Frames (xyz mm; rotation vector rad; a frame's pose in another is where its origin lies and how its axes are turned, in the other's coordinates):
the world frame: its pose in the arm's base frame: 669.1 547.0 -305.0 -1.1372 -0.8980 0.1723
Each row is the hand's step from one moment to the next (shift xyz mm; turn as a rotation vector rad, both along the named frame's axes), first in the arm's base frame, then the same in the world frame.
Working: the arm's base frame: its pose in the world frame: -571.4 -707.6 113.3 1.1372 0.8980 -0.1723

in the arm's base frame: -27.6 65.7 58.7 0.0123 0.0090 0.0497
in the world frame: 48.8 -28.3 73.0 0.0392 -0.0339 0.0040
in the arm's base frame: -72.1 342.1 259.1 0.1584 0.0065 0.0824
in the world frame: 276.3 -86.4 324.9 0.1503 -0.0173 -0.0950
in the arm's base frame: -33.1 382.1 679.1 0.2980 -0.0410 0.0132
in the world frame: 545.9 -408.9 378.2 0.1787 0.0626 -0.2341
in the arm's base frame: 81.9 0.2 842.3 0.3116 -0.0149 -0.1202
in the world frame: 499.7 -681.3 47.6 0.1311 0.1904 -0.2415
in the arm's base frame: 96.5 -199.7 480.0 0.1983 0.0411 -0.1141
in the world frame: 208.6 -462.4 -149.3 0.0910 0.1754 -0.1224
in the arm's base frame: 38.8 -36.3 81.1 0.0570 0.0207 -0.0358
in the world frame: 48.5 -72.3 -42.6 0.0294 0.0569 -0.0293
